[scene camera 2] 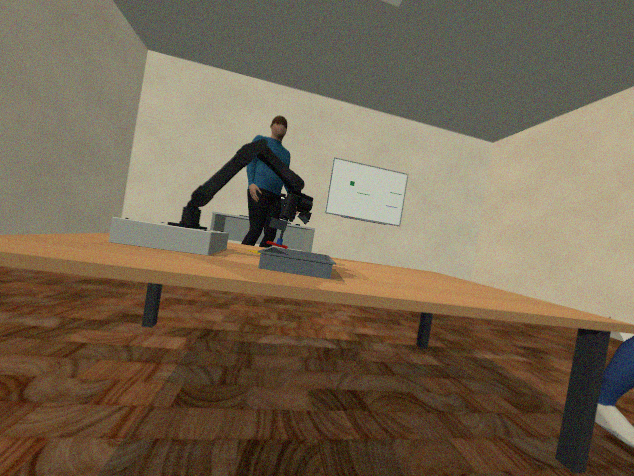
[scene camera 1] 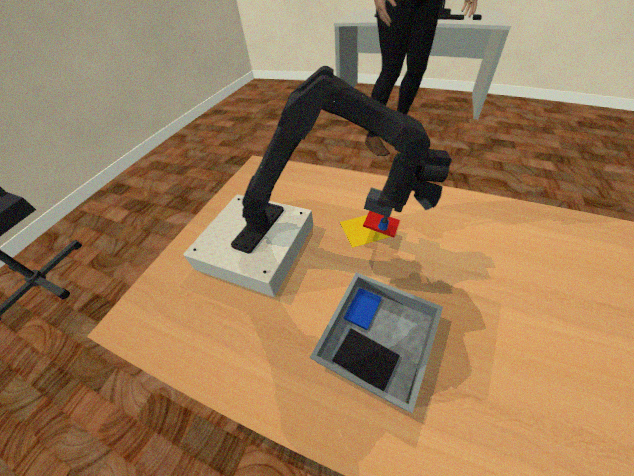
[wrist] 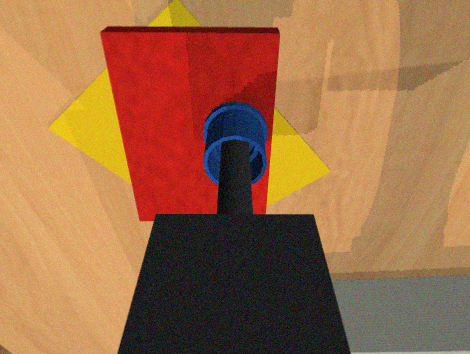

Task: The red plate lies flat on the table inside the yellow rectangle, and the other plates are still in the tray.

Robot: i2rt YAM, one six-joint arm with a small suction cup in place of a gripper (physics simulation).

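Seen in the pictures: end effector, tool point: (scene camera 2: 278,246) (scene camera 1: 381,229) (wrist: 235,121); arm's base, origin of the base link: (scene camera 2: 189,227) (scene camera 1: 259,227).
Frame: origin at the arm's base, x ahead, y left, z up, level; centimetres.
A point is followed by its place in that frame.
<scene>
My suction cup (scene camera 1: 383,223) (scene camera 2: 279,241) (wrist: 235,145) @[x 34.2, y 15.1, z -3.2 cm] is blue and is on the upper face of the red plate (scene camera 1: 373,221) @[x 31.2, y 16.0, z -1.8 cm] (scene camera 2: 271,243) @[x 31.0, y 13.4, z -2.2 cm] (wrist: 155,125) @[x 34.6, y 18.7, z -2.3 cm], off its middle. It holds the plate roughly level, a little above the table. The yellow rectangle (scene camera 1: 355,235) @[x 26.5, y 13.2, z -7.2 cm] (wrist: 92,122) @[x 31.4, y 23.9, z -7.2 cm] lies on the table under the plate. In the wrist view its corners stick out on both sides, and its edges are turned relative to the plate's edges. A blue plate (scene camera 1: 363,308) @[x 36.9, y -10.5, z -5.9 cm] and a black plate (scene camera 1: 366,359) @[x 41.5, y -22.1, z -6.0 cm] lie in the grey tray (scene camera 1: 325,334) @[x 31.4, y -21.6, z -2.3 cm] (scene camera 2: 295,263) @[x 41.4, y -27.7, z -4.3 cm].
The tray stands on the wooden table (scene camera 1: 215,353) @[x 7.5, y -35.2, z -7.3 cm] (scene camera 2: 399,286) @[x 75.3, y -25.0, z -7.3 cm], nearer scene camera 1 than the yellow rectangle. The arm's white base block (scene camera 1: 225,266) @[x -0.5, y -16.1, z 0.4 cm] (scene camera 2: 158,236) @[x -1.8, y -16.9, z -3.5 cm] stands to the left. A person (scene camera 1: 404,46) (scene camera 2: 268,174) stands behind the table. Another table (scene camera 1: 499,56) stands at the back.
</scene>
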